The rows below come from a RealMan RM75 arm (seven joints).
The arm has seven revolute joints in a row. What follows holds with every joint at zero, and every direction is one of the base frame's. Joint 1 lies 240.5 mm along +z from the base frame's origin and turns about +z. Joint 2 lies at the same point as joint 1 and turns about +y. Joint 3 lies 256 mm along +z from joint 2 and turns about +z. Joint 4 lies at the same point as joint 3 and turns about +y. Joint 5 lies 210 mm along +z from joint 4 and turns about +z. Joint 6 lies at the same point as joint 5 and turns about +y. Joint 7 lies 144 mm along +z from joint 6 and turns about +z. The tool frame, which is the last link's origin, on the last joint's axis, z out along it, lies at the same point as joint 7; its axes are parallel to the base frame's.
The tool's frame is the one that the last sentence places.
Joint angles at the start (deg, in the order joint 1, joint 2, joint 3, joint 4, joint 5, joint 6, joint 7):
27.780 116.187 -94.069 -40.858 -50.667 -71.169 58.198
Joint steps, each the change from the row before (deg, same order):
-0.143 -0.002 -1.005 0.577 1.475 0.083 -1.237
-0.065 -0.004 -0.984 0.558 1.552 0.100 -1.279
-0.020 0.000 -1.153 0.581 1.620 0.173 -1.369
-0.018 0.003 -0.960 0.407 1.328 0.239 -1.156
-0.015 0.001 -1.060 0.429 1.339 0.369 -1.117
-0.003 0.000 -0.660 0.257 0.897 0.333 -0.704
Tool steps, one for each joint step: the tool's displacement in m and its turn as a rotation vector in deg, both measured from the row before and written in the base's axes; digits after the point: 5 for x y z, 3 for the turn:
0.00138 -0.00150 -0.00186 0.328 0.282 -0.063
0.00089 -0.00107 -0.00158 0.428 0.315 -0.018
0.00076 -0.00117 -0.00210 0.414 0.207 0.027
0.00052 -0.00077 -0.00172 0.423 0.104 0.016
0.00083 -0.00077 -0.00213 0.369 -0.014 -0.100
0.00057 -0.00018 -0.00125 0.300 -0.024 -0.155

